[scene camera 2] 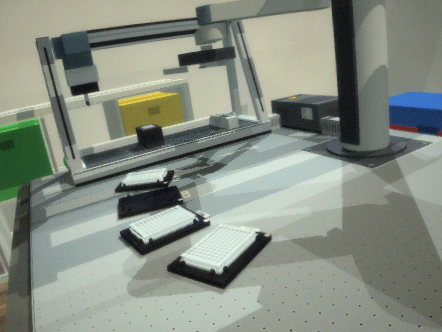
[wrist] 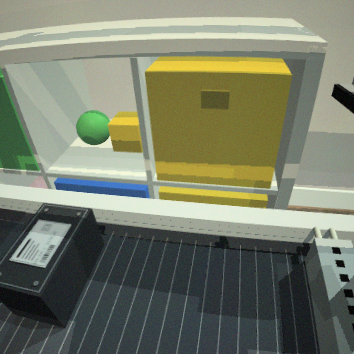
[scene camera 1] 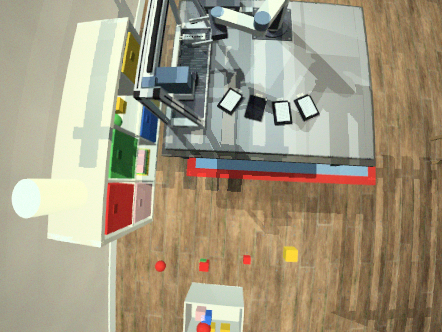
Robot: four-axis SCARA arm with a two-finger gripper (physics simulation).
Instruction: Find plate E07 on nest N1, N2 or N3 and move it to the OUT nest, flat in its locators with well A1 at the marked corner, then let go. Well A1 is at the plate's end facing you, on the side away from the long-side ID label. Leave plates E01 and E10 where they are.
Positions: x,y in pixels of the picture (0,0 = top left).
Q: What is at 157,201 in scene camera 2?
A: A black OUT nest.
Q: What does my gripper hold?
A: Nothing.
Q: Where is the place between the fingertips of my gripper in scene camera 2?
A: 183,68
